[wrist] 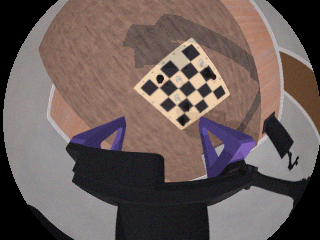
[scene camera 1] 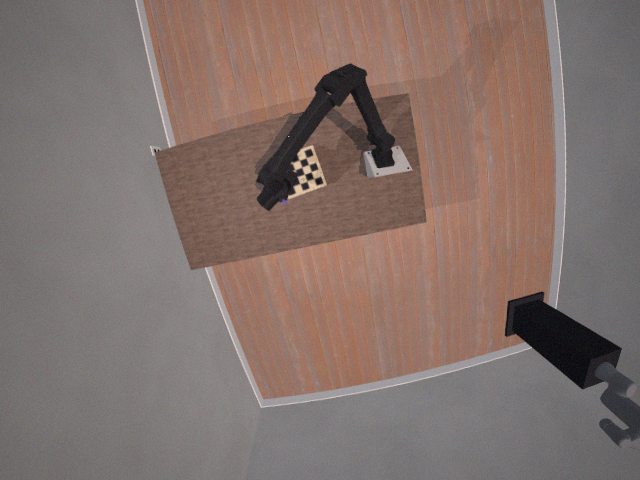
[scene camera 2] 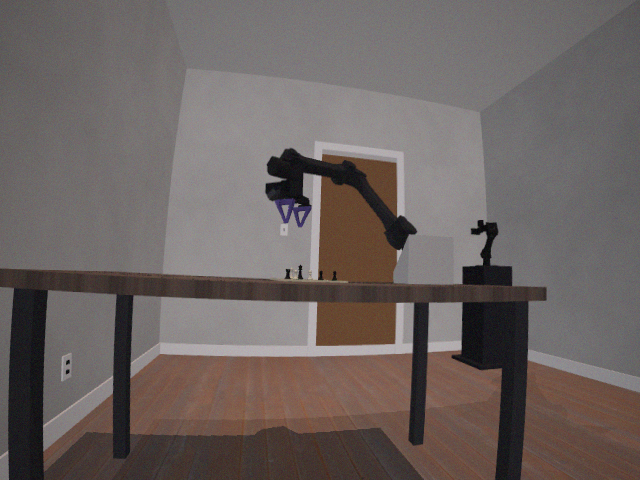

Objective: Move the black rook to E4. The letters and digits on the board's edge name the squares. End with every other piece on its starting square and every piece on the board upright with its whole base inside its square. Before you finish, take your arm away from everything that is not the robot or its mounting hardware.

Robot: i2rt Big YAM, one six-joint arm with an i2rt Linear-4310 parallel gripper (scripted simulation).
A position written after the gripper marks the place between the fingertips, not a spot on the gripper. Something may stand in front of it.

Note:
In view: the gripper [scene camera 2: 293, 225] and a chessboard [scene camera 1: 307, 163].
The chessboard is seen too in the wrist view [wrist: 202, 94]. The gripper shows as well in the wrist view [wrist: 162, 120].

